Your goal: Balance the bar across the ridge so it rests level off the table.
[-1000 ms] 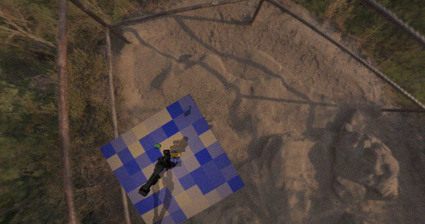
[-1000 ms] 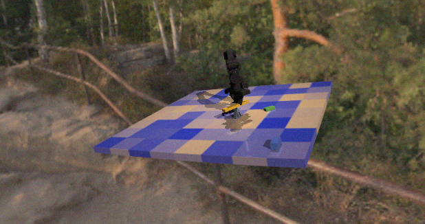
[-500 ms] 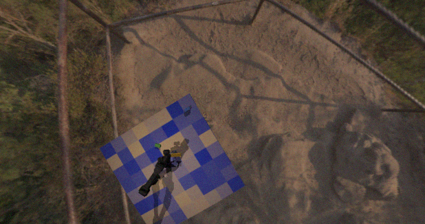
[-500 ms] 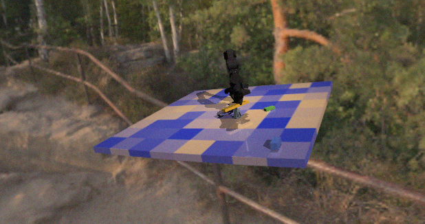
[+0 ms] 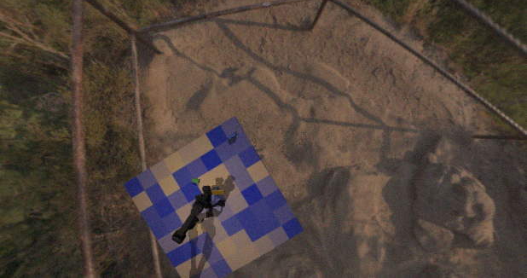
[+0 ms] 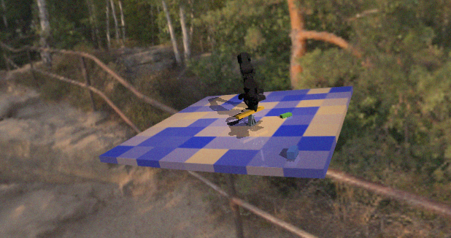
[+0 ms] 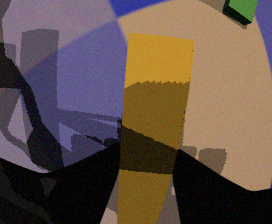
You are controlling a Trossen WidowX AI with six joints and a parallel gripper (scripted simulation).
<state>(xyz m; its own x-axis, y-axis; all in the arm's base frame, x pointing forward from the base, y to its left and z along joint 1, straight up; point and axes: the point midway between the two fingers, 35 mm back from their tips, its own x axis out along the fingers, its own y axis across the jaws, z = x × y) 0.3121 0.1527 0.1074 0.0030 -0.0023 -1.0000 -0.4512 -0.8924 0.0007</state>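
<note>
My gripper tip is 20 mm short of the yellow bar and 10 mm to the left of it. From my gripper tip the other things lie so: blue cube: 430 mm ahead, 350 mm to the left, 60 mm below; then green block: 100 mm behind, 160 mm to the left, 60 mm below.
</note>
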